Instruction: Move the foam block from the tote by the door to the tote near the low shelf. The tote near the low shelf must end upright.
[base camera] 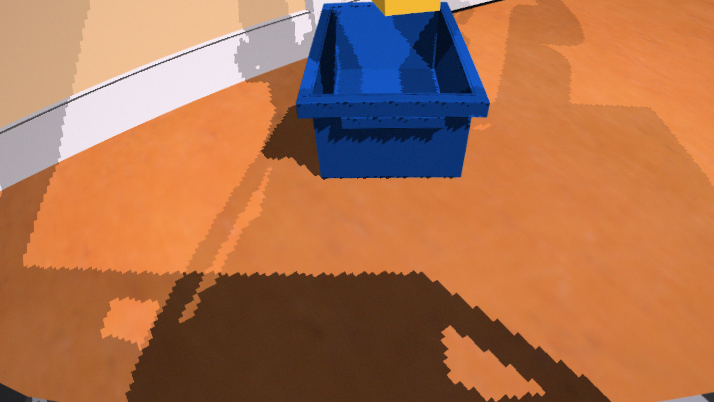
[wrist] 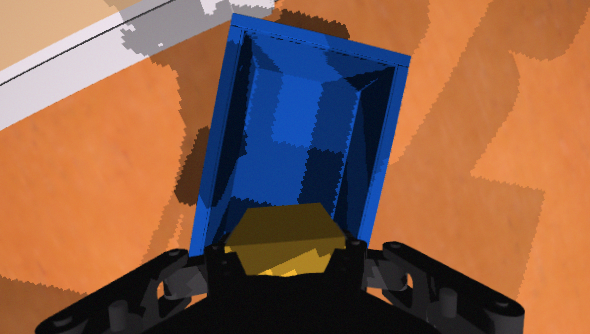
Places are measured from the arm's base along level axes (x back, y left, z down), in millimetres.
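Where they show: gripper, fingertip midpoint: [wrist: 286, 237].
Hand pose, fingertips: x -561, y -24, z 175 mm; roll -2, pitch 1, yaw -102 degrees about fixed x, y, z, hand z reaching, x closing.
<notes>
Each offset is from my fingertips to the centre of the thing. Level surfaces: height alone.
A yellow foam block @(dy -8, dx +35, dz -18 mm) [base camera: 412, 6] [wrist: 286, 240] is held between the fingers of my gripper [wrist: 286, 237], which is shut on it. In the base camera view the lower part of the block shows at the top edge, above the tote; the gripper does not show there. A blue tote @(dy -6, dx -39, dz +162 mm) [base camera: 392, 109] [wrist: 320, 37] stands upright on the floor below the block. No other block shows in the part of its inside that I see. In the wrist view the block and gripper hide the tote's near end. The tote near the low shelf does not show in either view.
A wall with a white baseboard [base camera: 150, 87] [wrist: 65, 75] runs along the left, close to the tote's far left corner. Orange floor @(dz +222 mm) [base camera: 525, 225] [wrist: 450, 125] lies around the tote, crossed by dark shadows.
</notes>
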